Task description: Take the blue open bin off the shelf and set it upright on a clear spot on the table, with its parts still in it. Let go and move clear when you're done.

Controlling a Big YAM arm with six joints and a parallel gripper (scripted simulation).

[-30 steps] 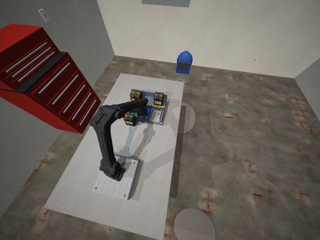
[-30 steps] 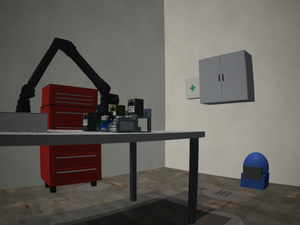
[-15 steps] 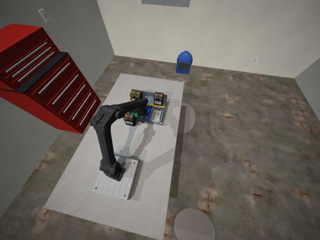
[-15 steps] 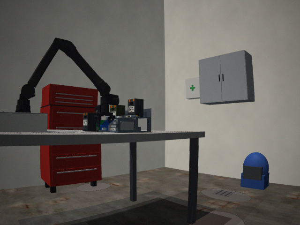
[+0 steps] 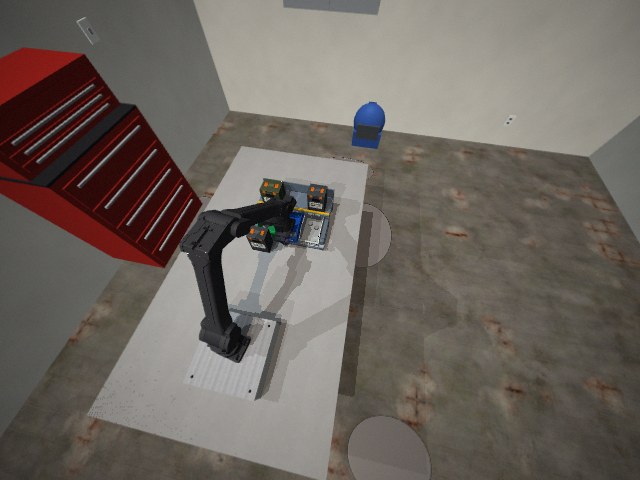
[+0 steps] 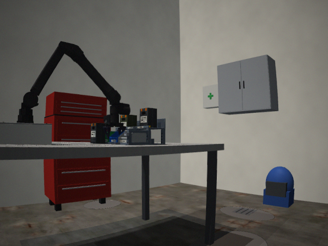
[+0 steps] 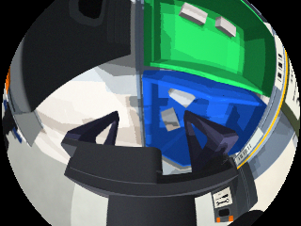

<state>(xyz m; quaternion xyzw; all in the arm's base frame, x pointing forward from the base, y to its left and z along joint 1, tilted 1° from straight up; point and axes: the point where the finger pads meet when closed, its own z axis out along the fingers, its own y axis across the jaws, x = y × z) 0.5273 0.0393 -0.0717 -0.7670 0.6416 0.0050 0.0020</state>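
Now: hand 80 mm short of the blue open bin and 10 mm to the right of it. Also, from my hand: green bin (120 mm to the left, 60 mm ahead); yellow bar (130 mm ahead, 70 mm above, 20 mm to the left); grey bin (100 mm to the right, 100 mm ahead).
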